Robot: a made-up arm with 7 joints. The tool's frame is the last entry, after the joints. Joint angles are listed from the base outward. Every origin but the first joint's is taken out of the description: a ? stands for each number. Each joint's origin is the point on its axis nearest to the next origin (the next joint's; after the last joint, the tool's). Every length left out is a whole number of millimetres.
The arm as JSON. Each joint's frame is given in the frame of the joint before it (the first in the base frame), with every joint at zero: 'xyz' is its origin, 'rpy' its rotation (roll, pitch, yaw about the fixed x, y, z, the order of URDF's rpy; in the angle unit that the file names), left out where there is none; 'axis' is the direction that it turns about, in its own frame. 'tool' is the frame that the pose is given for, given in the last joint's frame.
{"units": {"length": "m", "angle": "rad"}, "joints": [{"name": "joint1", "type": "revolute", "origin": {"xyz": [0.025, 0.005, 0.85]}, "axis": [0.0, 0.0, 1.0]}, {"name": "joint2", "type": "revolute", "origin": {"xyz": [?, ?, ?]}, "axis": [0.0, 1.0, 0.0]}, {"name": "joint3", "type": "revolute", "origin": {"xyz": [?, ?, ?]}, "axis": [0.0, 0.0, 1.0]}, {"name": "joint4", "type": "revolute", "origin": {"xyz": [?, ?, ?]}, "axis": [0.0, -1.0, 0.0]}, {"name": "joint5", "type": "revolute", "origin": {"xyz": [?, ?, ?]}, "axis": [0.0, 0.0, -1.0]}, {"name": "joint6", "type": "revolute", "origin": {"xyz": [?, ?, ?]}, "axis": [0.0, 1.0, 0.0]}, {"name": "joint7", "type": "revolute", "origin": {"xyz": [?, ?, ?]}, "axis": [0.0, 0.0, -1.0]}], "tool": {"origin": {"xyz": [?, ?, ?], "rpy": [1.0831, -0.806, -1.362]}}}
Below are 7 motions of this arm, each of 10 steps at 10 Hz.
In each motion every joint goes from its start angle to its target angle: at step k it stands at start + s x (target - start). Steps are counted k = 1, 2, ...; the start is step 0. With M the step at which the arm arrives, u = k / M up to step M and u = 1 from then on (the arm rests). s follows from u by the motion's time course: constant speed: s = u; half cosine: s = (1 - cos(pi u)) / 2; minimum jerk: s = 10 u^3 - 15 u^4 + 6 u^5.
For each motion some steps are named. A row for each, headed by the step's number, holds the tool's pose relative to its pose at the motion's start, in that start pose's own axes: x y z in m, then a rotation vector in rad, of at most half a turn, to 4 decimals.
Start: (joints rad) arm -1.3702 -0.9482 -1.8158 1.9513 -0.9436 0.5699 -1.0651
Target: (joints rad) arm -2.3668 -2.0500 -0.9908 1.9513 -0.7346 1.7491 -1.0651
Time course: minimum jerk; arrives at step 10
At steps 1, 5, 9, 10:
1: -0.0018 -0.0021 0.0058 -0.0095 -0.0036 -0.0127
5: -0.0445 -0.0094 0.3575 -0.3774 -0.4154 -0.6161
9: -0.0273 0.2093 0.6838 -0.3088 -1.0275 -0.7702
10: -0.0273 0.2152 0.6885 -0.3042 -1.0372 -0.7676

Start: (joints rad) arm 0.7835 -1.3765 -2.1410 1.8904 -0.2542 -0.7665 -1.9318
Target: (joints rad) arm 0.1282 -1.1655 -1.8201 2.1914 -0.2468 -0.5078 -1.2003
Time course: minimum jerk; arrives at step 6
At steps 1, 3, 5, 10:
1: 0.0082 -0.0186 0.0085 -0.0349 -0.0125 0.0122
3: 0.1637 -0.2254 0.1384 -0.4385 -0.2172 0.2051
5: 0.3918 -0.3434 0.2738 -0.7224 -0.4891 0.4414
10: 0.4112 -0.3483 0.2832 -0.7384 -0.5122 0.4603

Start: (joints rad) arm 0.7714 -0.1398 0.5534 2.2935 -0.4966 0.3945 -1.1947
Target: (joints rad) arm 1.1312 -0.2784 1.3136 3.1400 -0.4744 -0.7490 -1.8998
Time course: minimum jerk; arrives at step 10
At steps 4, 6, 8, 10:
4: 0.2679 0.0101 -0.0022 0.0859 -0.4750 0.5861
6: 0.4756 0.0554 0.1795 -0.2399 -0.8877 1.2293
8: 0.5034 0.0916 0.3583 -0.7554 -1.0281 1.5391
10: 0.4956 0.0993 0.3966 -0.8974 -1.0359 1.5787

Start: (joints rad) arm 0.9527 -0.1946 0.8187 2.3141 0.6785 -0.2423 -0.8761
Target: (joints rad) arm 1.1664 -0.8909 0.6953 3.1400 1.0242 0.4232 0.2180
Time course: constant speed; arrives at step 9
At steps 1, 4, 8, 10:
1: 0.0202 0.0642 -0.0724 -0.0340 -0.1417 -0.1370
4: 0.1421 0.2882 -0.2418 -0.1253 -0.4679 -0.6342
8: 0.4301 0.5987 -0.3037 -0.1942 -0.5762 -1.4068
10: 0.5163 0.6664 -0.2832 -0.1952 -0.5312 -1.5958

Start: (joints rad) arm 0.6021 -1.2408 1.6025 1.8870 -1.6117 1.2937 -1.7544
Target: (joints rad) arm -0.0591 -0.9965 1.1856 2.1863 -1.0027 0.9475 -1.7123
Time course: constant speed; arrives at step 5
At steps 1, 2, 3, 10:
1: -0.0361 -0.0327 -0.0846 0.1146 -0.0826 -0.0588
2: -0.0769 -0.0530 -0.1667 0.2046 -0.1538 -0.1326
3: -0.1220 -0.0620 -0.2437 0.2691 -0.2104 -0.2167
10: -0.2225 -0.0527 -0.3748 0.3251 -0.2702 -0.3941

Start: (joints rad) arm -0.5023 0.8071 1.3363 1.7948 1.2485 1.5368 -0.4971
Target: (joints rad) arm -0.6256 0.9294 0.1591 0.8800 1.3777 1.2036 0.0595
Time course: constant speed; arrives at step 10
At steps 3, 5, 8, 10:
3: 0.2371 -0.0487 0.0866 -0.1575 -0.6318 -0.0971
5: 0.3653 -0.0795 0.2041 -0.2255 -1.0544 -0.2299
8: 0.4716 -0.1369 0.4338 -0.2704 -1.6640 -0.5387
10: 0.4750 -0.1877 0.5916 -0.2594 -2.0350 -0.8249

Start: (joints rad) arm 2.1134 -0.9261 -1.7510 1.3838 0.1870 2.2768 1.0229
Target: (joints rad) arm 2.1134 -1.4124 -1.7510 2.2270 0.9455 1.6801 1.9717
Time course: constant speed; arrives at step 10
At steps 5, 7, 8, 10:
5: 0.1845 -0.0045 0.0852 -0.0557 0.4108 -0.6646
7: 0.2760 -0.0344 0.0943 -0.1643 0.6575 -0.8614
8: 0.3228 -0.0556 0.0911 -0.2316 0.7956 -0.9359
10: 0.4142 -0.1098 0.0676 -0.3825 1.0958 -1.0267

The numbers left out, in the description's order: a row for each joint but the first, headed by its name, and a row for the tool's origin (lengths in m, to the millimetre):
joint2: 0.008 0.004 0.0
joint3: 0.014 0.0 0.303
joint4: 0.015 -0.004 0.0
joint5: 0.113 0.0 -0.411
joint6: -0.023 0.048 0.0
joint7: 0.052 0.0 -0.109
tool: 0.01 -0.011 0.0

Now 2 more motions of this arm.
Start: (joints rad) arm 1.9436 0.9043 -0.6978 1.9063 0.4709 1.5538 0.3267
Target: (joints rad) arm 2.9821 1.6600 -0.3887 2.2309 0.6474 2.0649 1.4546
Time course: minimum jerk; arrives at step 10
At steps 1, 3, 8, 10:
1: -0.0077 0.0013 0.0036 -0.0038 0.0023 0.0074
3: -0.1440 0.0076 0.0755 -0.0700 0.0238 0.1538
8: -0.5803 -0.3811 0.4154 -0.1590 -0.5040 0.9913
10: -0.5907 -0.4258 0.4272 -0.1394 -0.5825 1.0407

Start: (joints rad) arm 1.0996 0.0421 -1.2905 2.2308 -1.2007 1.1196 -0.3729
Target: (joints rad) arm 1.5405 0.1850 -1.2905 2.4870 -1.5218 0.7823 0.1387
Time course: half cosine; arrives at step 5
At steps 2, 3, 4, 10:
2: 0.0996 0.0464 -0.0096 0.0227 -0.3400 0.0328
3: 0.1907 0.0843 0.0040 0.0488 -0.6503 0.0220
4: 0.2629 0.1101 0.0301 0.0741 -0.9010 -0.0117
10: 0.2895 0.1184 0.0434 0.0848 -0.9960 -0.0300

